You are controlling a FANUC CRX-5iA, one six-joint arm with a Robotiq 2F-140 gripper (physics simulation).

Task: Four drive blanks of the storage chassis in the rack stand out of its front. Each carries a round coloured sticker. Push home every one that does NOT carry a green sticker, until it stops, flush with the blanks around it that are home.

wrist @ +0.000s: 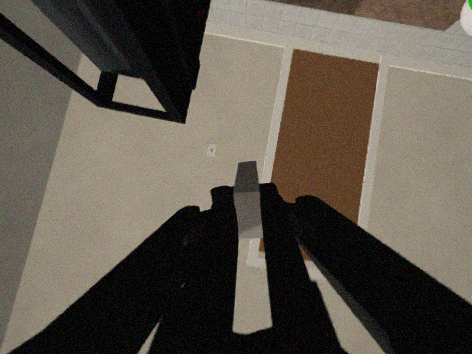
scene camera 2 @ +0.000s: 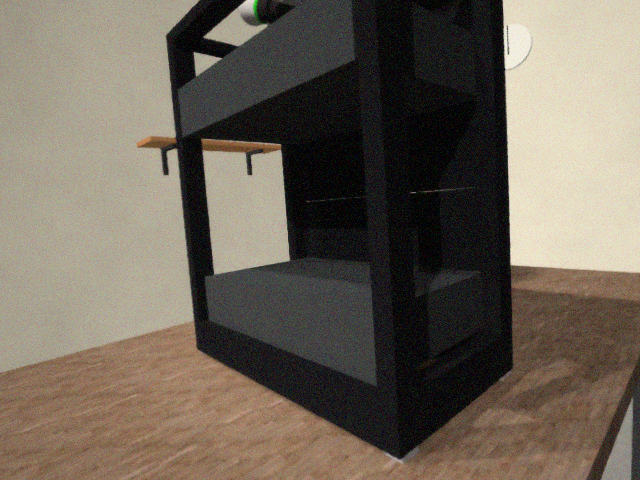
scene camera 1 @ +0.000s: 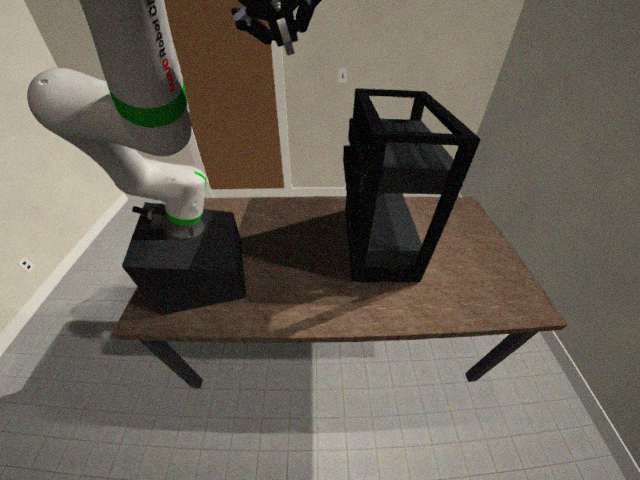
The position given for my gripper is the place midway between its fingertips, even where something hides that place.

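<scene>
Here is my gripper (scene camera 1: 288,46), which I find in the wrist view as well (wrist: 248,178). I also see a black rack (scene camera 2: 377,107). Scene camera 1 gives me the rack too (scene camera 1: 387,157), and so does the wrist view, where I see the rack (wrist: 163,50).
</scene>
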